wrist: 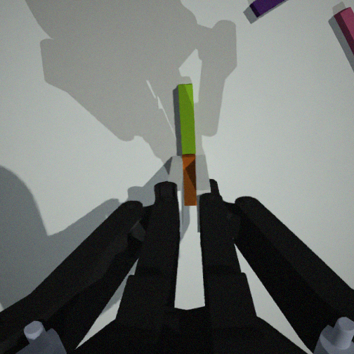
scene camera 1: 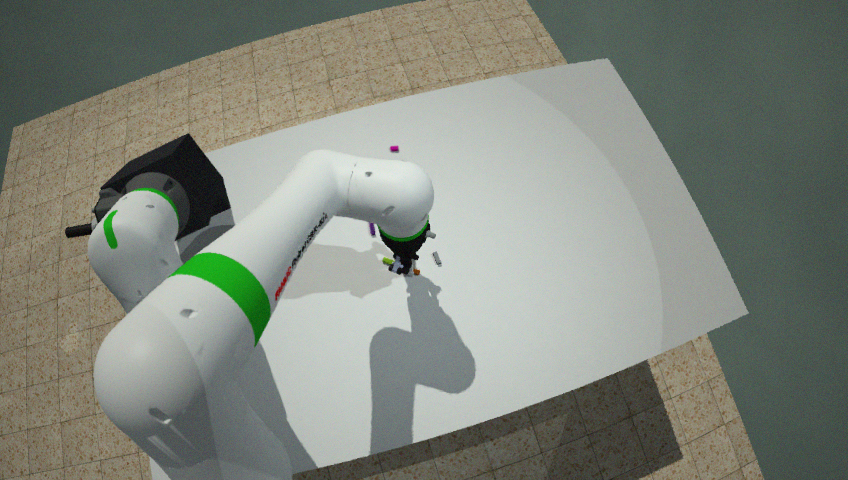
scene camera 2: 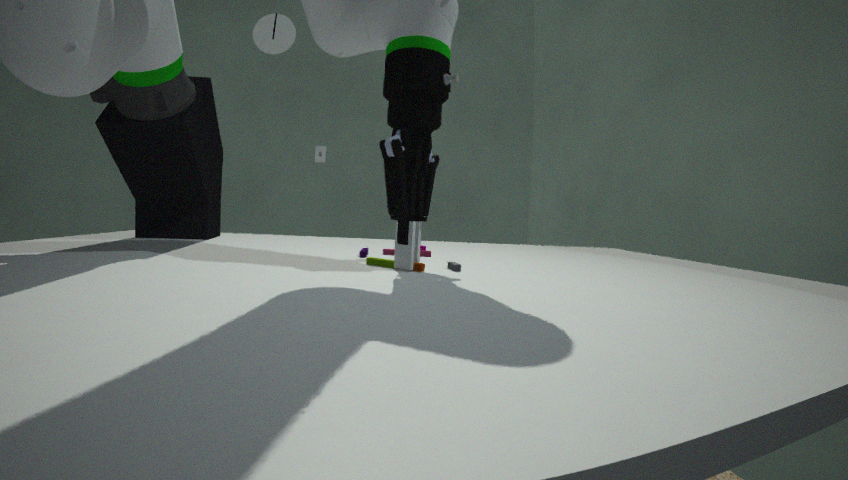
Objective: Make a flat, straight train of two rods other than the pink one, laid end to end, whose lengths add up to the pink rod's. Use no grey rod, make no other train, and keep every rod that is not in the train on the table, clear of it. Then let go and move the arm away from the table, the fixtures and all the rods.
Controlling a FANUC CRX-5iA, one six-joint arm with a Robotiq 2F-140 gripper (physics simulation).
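Where they show: gripper, fingertip midpoint: (scene camera 1: 409,269) (scene camera 2: 406,267); arm's base, origin of the base link: (scene camera 1: 155,207) (scene camera 2: 156,97).
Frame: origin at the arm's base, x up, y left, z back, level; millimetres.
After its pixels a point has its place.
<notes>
My gripper (scene camera 1: 408,268) @(x -281, y -167, z -487 mm) (scene camera 2: 408,259) @(x -281, y -167, z -487 mm) (wrist: 189,171) is shut on the orange rod (scene camera 1: 416,271) @(x -273, y -178, z -502 mm) (scene camera 2: 419,267) @(x -277, y -184, z -503 mm) (wrist: 190,196), low at the table. The lime green rod (scene camera 1: 387,260) @(x -274, y -133, z -443 mm) (scene camera 2: 379,262) @(x -278, y -145, z -450 mm) (wrist: 186,120) lies flat; in the wrist view its near end meets the orange rod's far end with no gap that I can see, and the two are nearly in line. The pink rod (scene camera 2: 388,252) @(x -280, y -9, z -471 mm) (wrist: 346,25) lies apart, partly behind the fingers in scene camera 2, cut off in the wrist view and hidden in scene camera 1.
A purple rod (scene camera 1: 372,228) @(x -274, y -43, z -426 mm) (scene camera 2: 363,252) @(x -275, y -57, z -425 mm) (wrist: 267,6) lies beyond the green rod. A short grey rod (scene camera 1: 436,258) @(x -274, y -159, z -556 mm) (scene camera 2: 454,266) @(x -277, y -171, z -555 mm) lies beside the gripper. A magenta rod (scene camera 1: 393,148) (scene camera 2: 422,247) lies farther back. A black block (scene camera 1: 202,178) @(x -97, y 107, z -67 mm) (scene camera 2: 178,178) @(x -153, y 57, z -25 mm) stands at the left.
</notes>
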